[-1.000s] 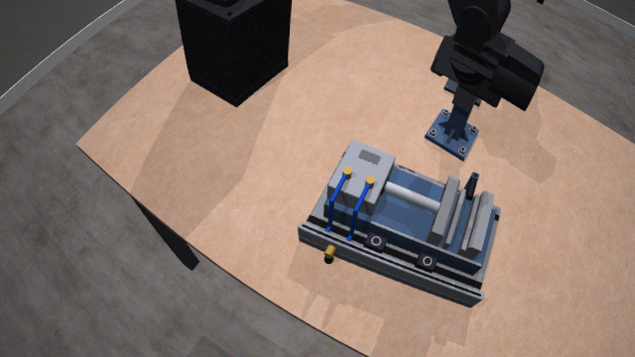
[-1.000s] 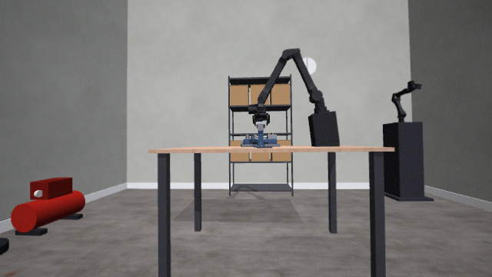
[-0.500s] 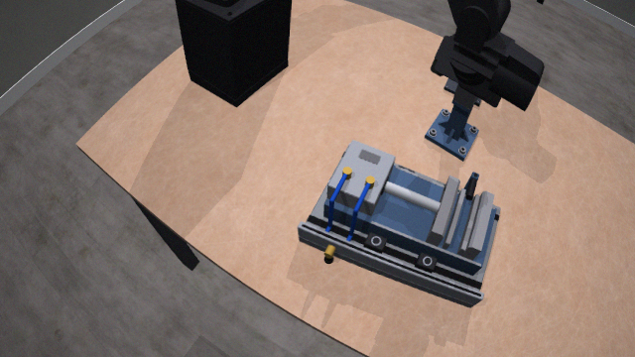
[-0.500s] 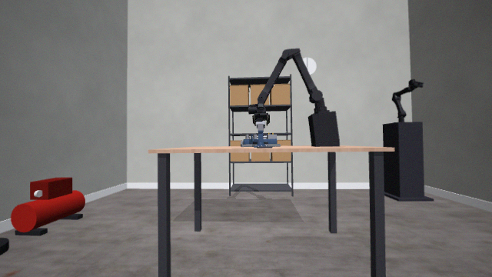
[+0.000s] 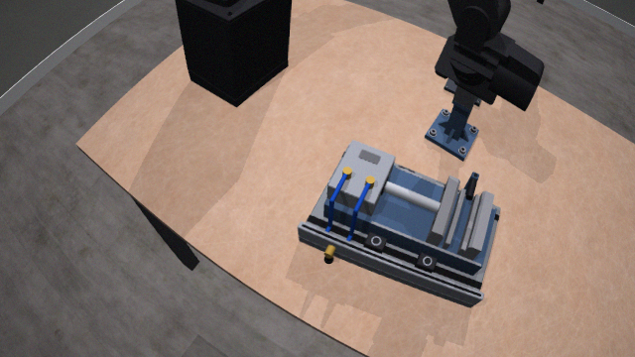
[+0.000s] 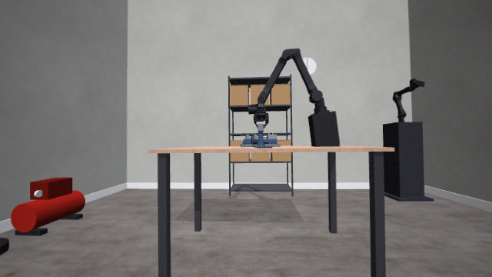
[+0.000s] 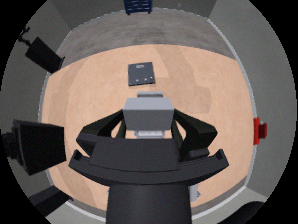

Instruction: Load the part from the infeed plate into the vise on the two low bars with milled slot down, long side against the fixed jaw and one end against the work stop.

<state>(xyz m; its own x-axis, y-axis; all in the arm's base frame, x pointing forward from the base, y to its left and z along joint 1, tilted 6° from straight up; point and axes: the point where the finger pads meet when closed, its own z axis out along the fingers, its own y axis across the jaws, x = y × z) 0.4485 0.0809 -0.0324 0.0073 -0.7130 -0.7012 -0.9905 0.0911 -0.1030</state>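
Now: hand 1 cm above the grey part. Round my hand: grey plate: 1 cm behind, 16 cm to the left, 15 cm below; moving jaw: 4 cm ahead, 22 cm to the right, 8 cm below; work stop: 7 cm ahead, 17 cm to the right, 7 cm below.
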